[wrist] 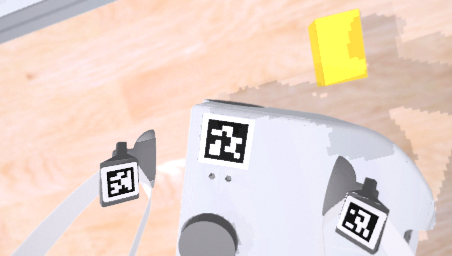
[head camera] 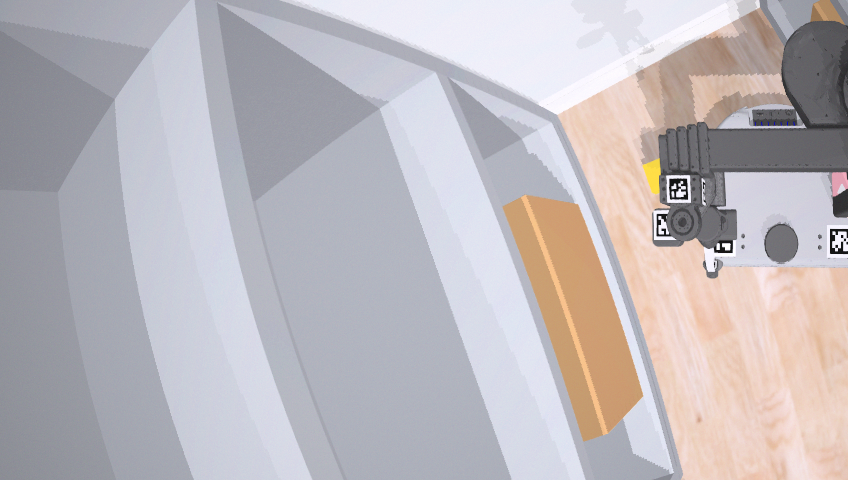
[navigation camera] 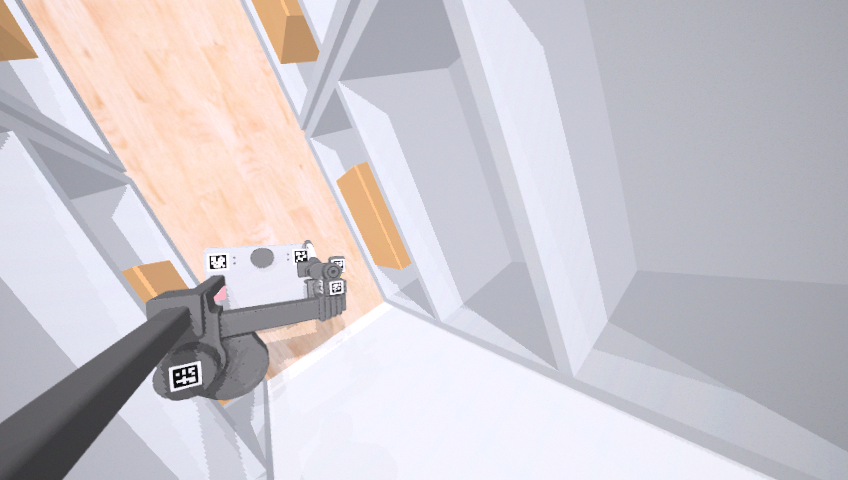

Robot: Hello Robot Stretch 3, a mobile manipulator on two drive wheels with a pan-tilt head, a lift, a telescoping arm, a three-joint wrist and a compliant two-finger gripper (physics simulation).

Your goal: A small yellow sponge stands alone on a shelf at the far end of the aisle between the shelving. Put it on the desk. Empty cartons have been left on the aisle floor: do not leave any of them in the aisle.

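Places are measured from the robot's base along level axes (x ahead, y left, z up), in metres.
Pixels of known places: gripper, fingertip midpoint: (wrist: 240, 162); robot's base at its link origin: (wrist: 224, 190) (head camera: 779, 241) (navigation camera: 262, 256).
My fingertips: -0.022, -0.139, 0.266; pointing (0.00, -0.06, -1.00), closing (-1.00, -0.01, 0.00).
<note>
Ahead of a thing's pixels: the offset from my fingertips to its top centre, as dx, dy, dz. "*": to the spot under its first point. Level surfaces: height alone.
The yellow sponge {-0.125, -0.133, -0.221} (wrist: 340, 47) lies on the wooden floor beside the robot's base, at the upper right of the wrist view. A small yellow piece of it (head camera: 651, 176) shows beside the arm in the head view; the arm and wrist hide the rest. My gripper (wrist: 240, 162) is open, its two fingers wide apart with nothing held. It is above the corner of the base, apart from the sponge. Brown boxes {* +0.161, -0.244, -0.041} (head camera: 595, 315) (navigation camera: 373, 220) lie on the lowest shelves; no carton is visible on the aisle floor in view. The desk does not show.
Grey shelving (head camera: 458, 267) (navigation camera: 410, 220) stands close along both sides of the aisle. A white wall (head camera: 464, 47) (navigation camera: 368, 404) closes this end. The base (navigation camera: 261, 285) (wrist: 280, 150) stands between the shelves near the wall. The wooden floor {dz -0.266} (navigation camera: 196, 118) stretches away from it.
</note>
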